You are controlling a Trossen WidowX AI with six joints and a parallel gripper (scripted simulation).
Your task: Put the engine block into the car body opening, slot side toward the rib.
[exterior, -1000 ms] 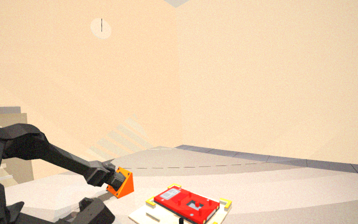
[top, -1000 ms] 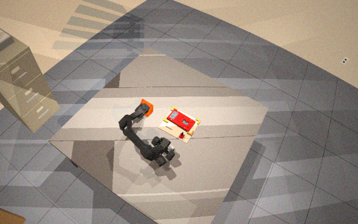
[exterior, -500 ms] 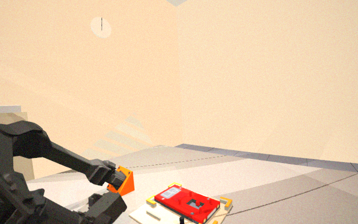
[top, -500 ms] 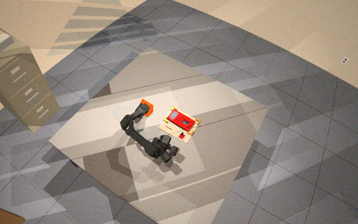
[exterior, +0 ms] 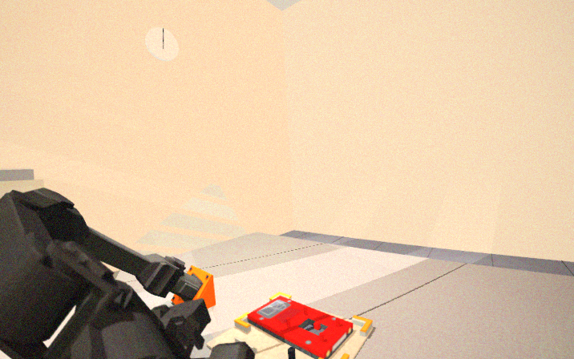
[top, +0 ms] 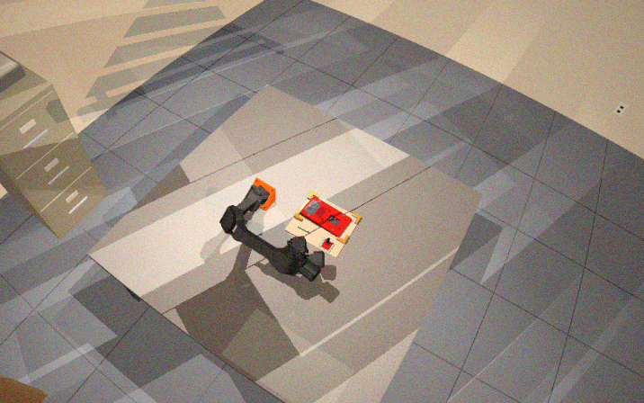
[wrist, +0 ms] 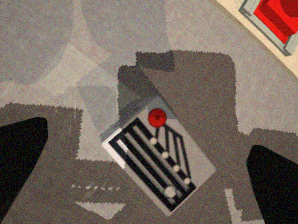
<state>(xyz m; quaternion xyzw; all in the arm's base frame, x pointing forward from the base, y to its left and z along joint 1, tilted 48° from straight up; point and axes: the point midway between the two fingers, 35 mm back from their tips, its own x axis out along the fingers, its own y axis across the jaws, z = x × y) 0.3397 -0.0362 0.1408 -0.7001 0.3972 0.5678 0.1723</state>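
Right now the engine block is 1 cm ahead of my gripper tip, 1 cm to the right of it and 3 cm below it.
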